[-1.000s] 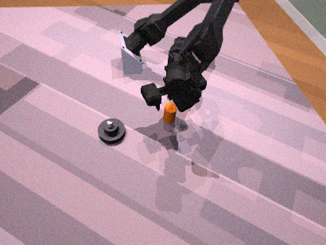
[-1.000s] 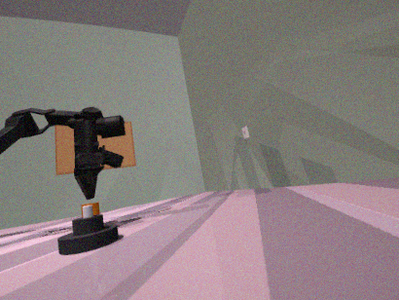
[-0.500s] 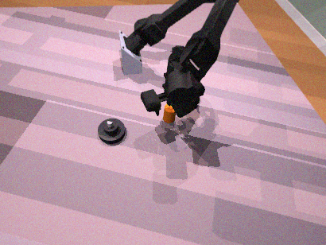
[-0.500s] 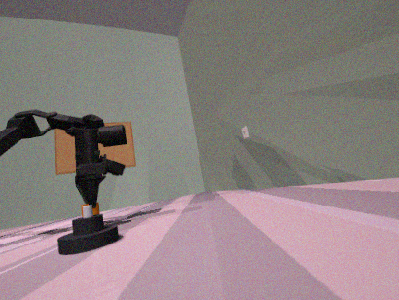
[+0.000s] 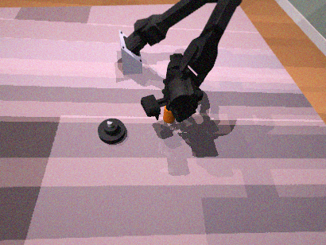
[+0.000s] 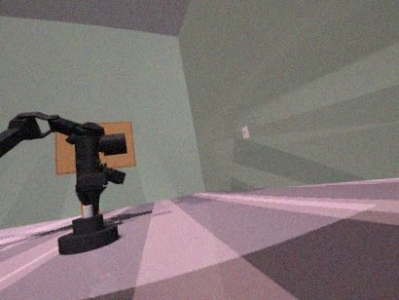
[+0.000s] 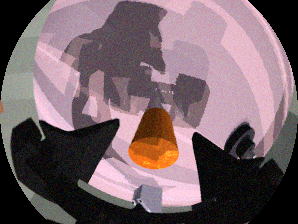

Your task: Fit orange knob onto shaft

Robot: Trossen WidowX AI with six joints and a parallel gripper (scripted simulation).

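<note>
Right now my gripper tip is 2 cm below the orange knob. The rest, counted from my gripper tip: pedestal with silver shaft: 19 cm to the right, 1 cm ahead, 1 cm above.
</note>
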